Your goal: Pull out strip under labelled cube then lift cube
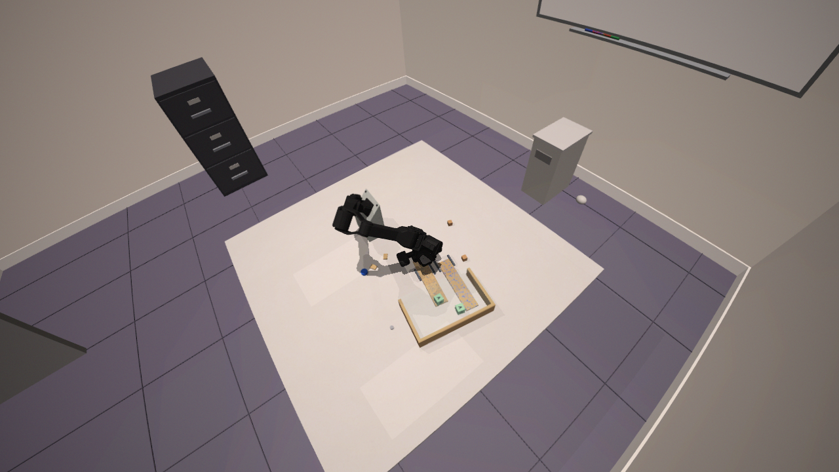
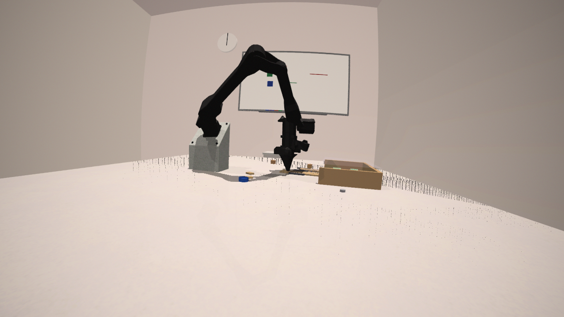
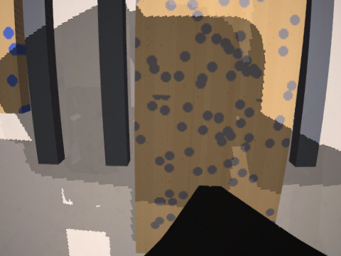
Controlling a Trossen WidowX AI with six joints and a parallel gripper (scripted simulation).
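Right now my gripper tip is 90 mm short of the strip and 20 mm to the left of it. Round my gripper tip: blue object 220 mm to the right, 120 mm behind; small grey piece 260 mm to the right, 170 mm ahead.
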